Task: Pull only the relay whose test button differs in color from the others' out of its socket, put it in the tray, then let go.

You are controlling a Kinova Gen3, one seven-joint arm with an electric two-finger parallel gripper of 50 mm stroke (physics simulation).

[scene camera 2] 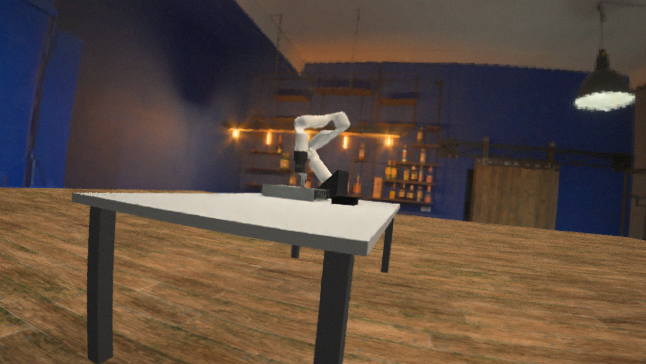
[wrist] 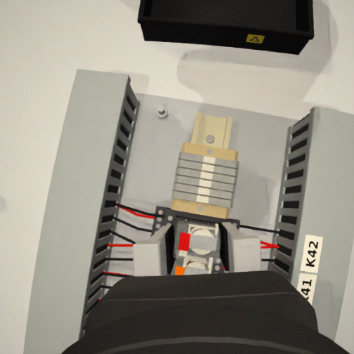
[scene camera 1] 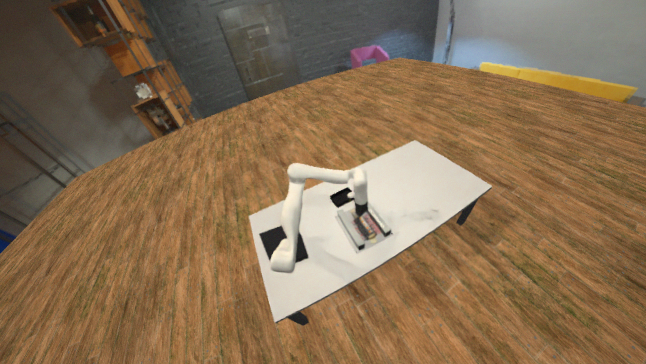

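Seen in the pictures: gripper, fingertip midpoint: (scene camera 2: 303, 185) (scene camera 1: 359, 214); arm's base, link origin: (scene camera 2: 329, 182) (scene camera 1: 287, 246).
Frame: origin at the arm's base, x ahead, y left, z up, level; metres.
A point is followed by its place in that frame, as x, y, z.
Observation:
My gripper (scene camera 1: 363, 215) @[0.487, -0.046, -0.034] (scene camera 2: 302, 181) @[0.487, -0.046, -0.034] (wrist: 196, 240) points down over the relay row and is shut on the relay with the red test button (wrist: 184, 242), at the row's tray-side end. That relay sits between both fingers, a little raised over its dark socket (wrist: 164, 214); whether its pins are clear is hidden. A relay with an orange button (wrist: 180, 271) is beside it, nearer the wrist. The other relays are hidden by the gripper body in the wrist view. The black tray (scene camera 1: 340, 198) @[0.497, 0.206, -0.107] (scene camera 2: 345, 201) @[0.593, 0.206, -0.093] (wrist: 200, 36) stands apart, beyond the panel's end.
Grey wire ducts (wrist: 82, 175) (wrist: 332, 170) flank the row, with wires running to the sockets. Grey terminal blocks (wrist: 205, 180) on a rail (wrist: 210, 128) and a bolt (wrist: 162, 112) lie between the row and the tray. Labels including K42 (wrist: 312, 254) are on the right duct.

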